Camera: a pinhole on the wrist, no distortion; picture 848 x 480 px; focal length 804.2 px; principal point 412.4 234.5 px. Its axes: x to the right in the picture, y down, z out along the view. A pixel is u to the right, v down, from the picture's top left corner.
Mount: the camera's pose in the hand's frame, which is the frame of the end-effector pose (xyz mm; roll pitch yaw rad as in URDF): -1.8 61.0 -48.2 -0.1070 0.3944 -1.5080
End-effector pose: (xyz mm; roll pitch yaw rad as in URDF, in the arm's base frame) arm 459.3 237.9 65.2 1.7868 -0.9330 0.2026
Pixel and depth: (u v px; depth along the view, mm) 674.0 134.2 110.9
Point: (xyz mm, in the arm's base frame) 486.0 205.7 52.0
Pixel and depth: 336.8 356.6 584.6
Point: 806.3 -168.7 72.1
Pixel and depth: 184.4 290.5 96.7
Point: 450.2 174.6 101.0
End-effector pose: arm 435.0 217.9 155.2 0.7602 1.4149 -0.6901
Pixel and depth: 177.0 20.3 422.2
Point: 477.4 -167.8 264.9
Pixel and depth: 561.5 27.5 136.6
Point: 424.1 147.4 178.4
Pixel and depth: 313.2 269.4 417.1
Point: 437.8 -142.7 123.2
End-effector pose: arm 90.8 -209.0 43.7 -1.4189 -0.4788 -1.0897
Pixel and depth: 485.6 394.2 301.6
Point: 285.8 -152.6 179.9
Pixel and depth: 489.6 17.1 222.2
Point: 191.0 -88.9 92.2
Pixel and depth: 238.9 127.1 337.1
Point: 334.9 -50.4 82.7
